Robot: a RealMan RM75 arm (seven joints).
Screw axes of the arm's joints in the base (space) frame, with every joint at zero. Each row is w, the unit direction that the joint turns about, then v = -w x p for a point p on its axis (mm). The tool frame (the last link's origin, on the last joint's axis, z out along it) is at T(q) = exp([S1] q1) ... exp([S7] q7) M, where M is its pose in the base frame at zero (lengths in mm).
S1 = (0, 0, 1, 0.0, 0.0, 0.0)
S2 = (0, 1, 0, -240.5, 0.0, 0.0)
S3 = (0, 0, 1, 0.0, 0.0, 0.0)
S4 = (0, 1, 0, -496.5, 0.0, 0.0)
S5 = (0, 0, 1, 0.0, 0.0, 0.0)
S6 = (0, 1, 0, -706.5, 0.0, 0.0)
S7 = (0, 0, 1, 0.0, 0.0, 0.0)
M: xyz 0.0 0.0 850.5 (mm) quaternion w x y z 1 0 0 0
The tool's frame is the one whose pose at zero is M.
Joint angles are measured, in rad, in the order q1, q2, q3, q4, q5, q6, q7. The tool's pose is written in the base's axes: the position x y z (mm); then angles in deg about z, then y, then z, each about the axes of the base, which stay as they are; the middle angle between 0 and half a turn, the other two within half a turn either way. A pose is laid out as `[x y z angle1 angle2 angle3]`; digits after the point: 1 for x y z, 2 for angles.
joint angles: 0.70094, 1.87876, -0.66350, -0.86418, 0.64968, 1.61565, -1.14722
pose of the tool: [272.2 384.3 105.8 -71.40 160.49 64.39]
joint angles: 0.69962, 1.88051, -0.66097, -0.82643, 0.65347, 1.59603, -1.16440
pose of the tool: [277.0 383.1 99.0 -69.95 161.14 65.41]
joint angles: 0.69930, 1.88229, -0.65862, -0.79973, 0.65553, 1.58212, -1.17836
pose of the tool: [280.1 382.1 93.9 -68.98 161.60 66.19]
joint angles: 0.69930, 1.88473, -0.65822, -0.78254, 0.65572, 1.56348, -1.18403
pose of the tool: [282.4 382.6 90.4 -68.39 161.43 66.48]
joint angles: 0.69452, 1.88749, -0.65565, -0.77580, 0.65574, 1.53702, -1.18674
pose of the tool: [286.1 383.6 89.3 -67.72 160.30 66.72]
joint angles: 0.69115, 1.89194, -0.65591, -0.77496, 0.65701, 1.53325, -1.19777
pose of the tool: [287.0 382.6 87.2 -67.81 160.35 67.03]
